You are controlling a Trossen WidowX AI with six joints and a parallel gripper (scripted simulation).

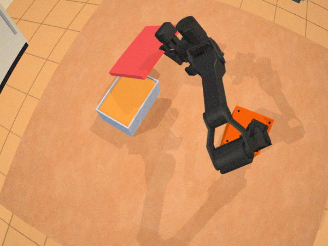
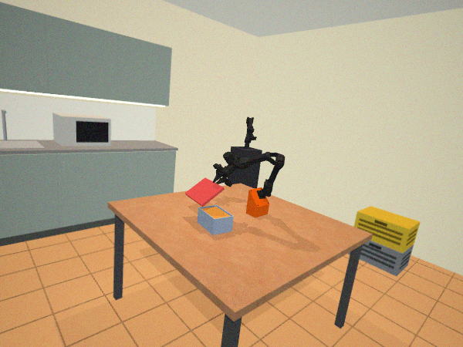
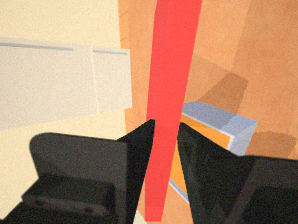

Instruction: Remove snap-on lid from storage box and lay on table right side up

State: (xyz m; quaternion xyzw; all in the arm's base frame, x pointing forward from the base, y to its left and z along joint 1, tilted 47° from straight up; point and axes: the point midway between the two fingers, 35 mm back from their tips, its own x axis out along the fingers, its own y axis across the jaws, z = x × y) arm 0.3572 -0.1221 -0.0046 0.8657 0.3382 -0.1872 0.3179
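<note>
Right now my gripper tip is 7 cm short of the red lid, 1 cm to the left of it and 4 cm above it. Round my gripper tip: storage box 7 cm ahead, 14 cm to the left, 18 cm below.
</note>
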